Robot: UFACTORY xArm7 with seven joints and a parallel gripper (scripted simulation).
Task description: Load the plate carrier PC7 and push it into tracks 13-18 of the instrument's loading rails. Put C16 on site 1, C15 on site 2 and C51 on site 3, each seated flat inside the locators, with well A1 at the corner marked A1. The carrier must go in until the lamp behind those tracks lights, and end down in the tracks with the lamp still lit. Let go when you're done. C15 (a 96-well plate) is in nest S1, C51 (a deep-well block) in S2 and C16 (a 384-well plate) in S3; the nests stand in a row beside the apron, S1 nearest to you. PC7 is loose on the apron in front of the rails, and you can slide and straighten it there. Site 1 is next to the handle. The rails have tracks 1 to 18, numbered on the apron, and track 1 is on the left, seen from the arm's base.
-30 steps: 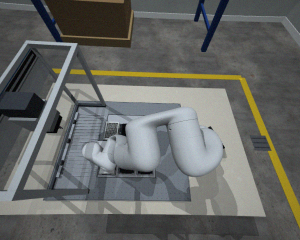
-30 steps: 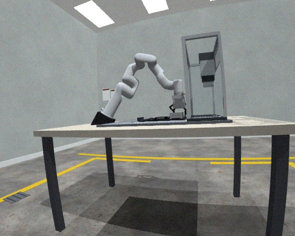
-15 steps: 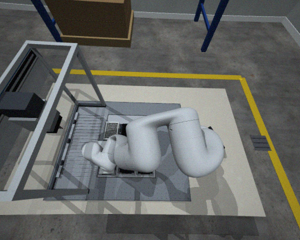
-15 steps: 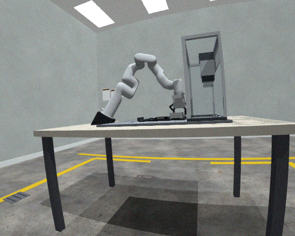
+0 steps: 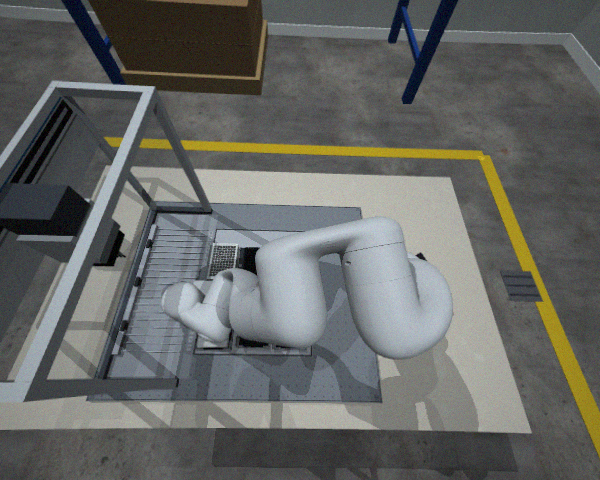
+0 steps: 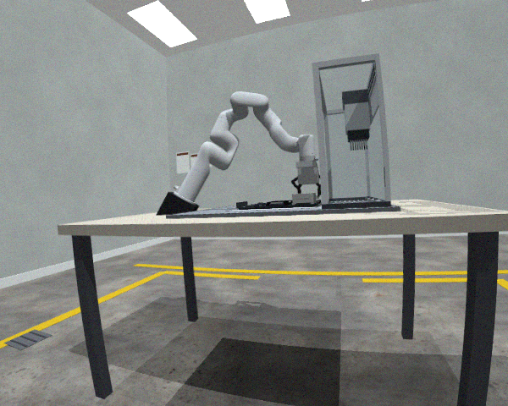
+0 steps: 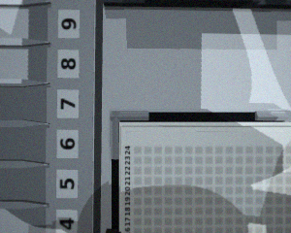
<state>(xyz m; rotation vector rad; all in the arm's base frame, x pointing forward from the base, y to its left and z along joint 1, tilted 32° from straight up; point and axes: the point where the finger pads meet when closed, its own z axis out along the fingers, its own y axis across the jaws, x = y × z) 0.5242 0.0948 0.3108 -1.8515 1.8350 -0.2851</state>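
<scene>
Now: hand 4 cm above the nest S3. Also, from my hand: nest S2 (12 cm behind, 4 cm below, 2 cm to the right); white 384-well plate C16 (19 cm to the right, 1 cm below, 1 cm ahead); small white corner mark (15 cm behind, 8 cm to the right, 3 cm below).
</scene>
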